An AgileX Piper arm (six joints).
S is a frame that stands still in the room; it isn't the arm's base.
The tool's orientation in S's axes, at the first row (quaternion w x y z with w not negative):
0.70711, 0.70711, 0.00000, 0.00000
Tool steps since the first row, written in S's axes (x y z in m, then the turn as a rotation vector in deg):
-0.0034, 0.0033, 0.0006, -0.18, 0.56, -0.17
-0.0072, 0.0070, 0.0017, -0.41, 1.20, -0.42
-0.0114, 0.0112, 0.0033, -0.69, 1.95, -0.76
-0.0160, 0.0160, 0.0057, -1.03, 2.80, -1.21
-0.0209, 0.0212, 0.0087, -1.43, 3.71, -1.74
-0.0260, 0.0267, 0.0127, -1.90, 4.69, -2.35
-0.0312, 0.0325, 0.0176, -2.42, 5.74, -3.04
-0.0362, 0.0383, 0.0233, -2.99, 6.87, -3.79
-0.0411, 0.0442, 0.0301, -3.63, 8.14, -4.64
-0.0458, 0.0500, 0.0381, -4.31, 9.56, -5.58
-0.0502, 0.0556, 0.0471, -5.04, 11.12, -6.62
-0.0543, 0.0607, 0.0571, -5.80, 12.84, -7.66
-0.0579, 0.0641, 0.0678, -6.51, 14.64, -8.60
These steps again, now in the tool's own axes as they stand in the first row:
-0.0034, 0.0006, -0.0033, -0.18, -0.17, -0.56
-0.0072, 0.0017, -0.0070, -0.41, -0.42, -1.20
-0.0114, 0.0033, -0.0112, -0.69, -0.76, -1.95
-0.0160, 0.0057, -0.0160, -1.03, -1.21, -2.80
-0.0209, 0.0087, -0.0212, -1.43, -1.74, -3.71
-0.0260, 0.0127, -0.0267, -1.90, -2.35, -4.69
-0.0312, 0.0176, -0.0325, -2.42, -3.04, -5.74
-0.0362, 0.0233, -0.0383, -2.99, -3.79, -6.87
-0.0411, 0.0301, -0.0442, -3.63, -4.64, -8.14
-0.0458, 0.0381, -0.0500, -4.31, -5.58, -9.56
-0.0502, 0.0471, -0.0556, -5.04, -6.62, -11.12
-0.0543, 0.0571, -0.0607, -5.80, -7.66, -12.84
-0.0579, 0.0678, -0.0641, -6.51, -8.60, -14.64

